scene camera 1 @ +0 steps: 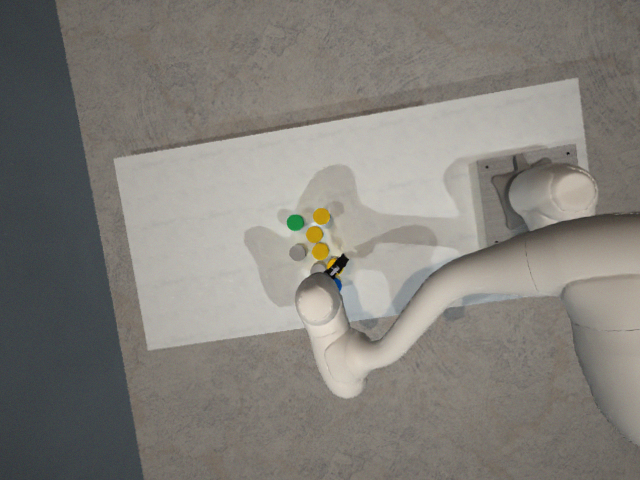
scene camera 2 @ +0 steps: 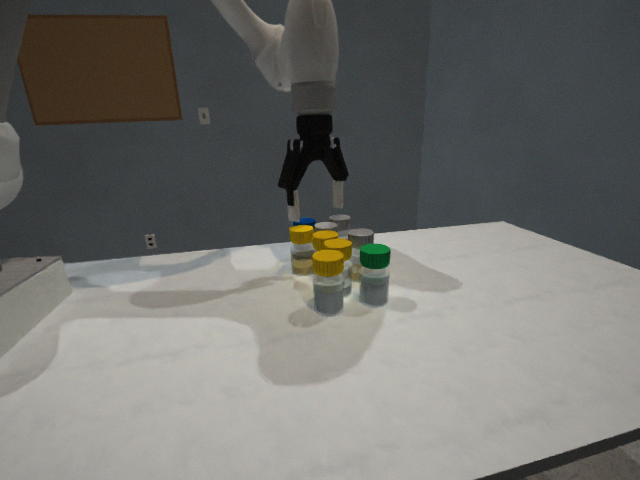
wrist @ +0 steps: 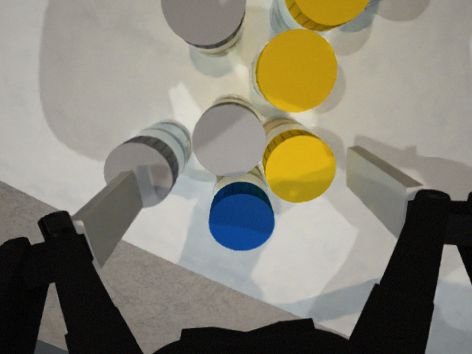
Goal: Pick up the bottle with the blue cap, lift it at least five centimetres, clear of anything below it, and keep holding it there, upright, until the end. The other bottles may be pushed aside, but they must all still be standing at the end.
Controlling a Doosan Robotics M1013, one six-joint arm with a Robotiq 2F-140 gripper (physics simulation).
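Frame: origin at the arm's base, x ahead, y left, z up, level; millimetres.
Where they show: gripper, fingertip midpoint: (scene camera 2: 317,213) (wrist: 241,177).
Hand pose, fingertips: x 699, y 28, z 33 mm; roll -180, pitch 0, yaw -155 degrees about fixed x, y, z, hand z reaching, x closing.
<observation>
After its pixels a point has its place.
The bottle with the blue cap (scene camera 1: 338,284) @[x 664, y 75, z 7 mm] (scene camera 2: 304,222) @[x 676, y 59, z 7 mm] (wrist: 242,216) @[x 683, y 69, z 7 mm] stands upright at the near end of the group in the wrist view; the arm and other bottles partly hide it in the scene views. A grey-capped bottle (wrist: 229,140) @[x 712, y 13, z 7 mm] and a yellow-capped bottle (scene camera 2: 301,235) @[x 645, y -8, z -1 mm] (wrist: 299,167) @[x 656, y 15, z 7 mm] stand close beside it. My gripper (scene camera 2: 315,202) @[x 699, y 28, z 33 mm] (wrist: 241,177) @[x 699, y 28, z 33 mm] is wide open and empty, above the caps. In the wrist view its left fingertip overlaps another grey-capped bottle (scene camera 2: 339,222) @[x 759, y 38, z 1 mm] (wrist: 142,170) @[x 768, y 56, z 7 mm], and its right fingertip is beyond the yellow cap.
A green-capped bottle (scene camera 1: 295,222) @[x 728, y -165, z 8 mm] (scene camera 2: 374,273) @[x 717, y -186, z -30 mm], another grey-capped bottle (scene camera 1: 297,252) @[x 756, y -70, z 8 mm] (scene camera 2: 360,237) @[x 742, y -91, z 4 mm] (wrist: 204,20) @[x 752, y -57, z 7 mm] and more yellow-capped bottles, one (scene camera 1: 321,215) @[x 640, y -158, z 7 mm] (scene camera 2: 328,281) @[x 631, y -178, z -31 mm] at the group's far end, stand on the white table (scene camera 1: 175,206) @[x 1131, y -370, z -98 mm] (scene camera 2: 180,403) @[x 387, y -276, z -98 mm]. The table edge runs near the blue-capped bottle.
</observation>
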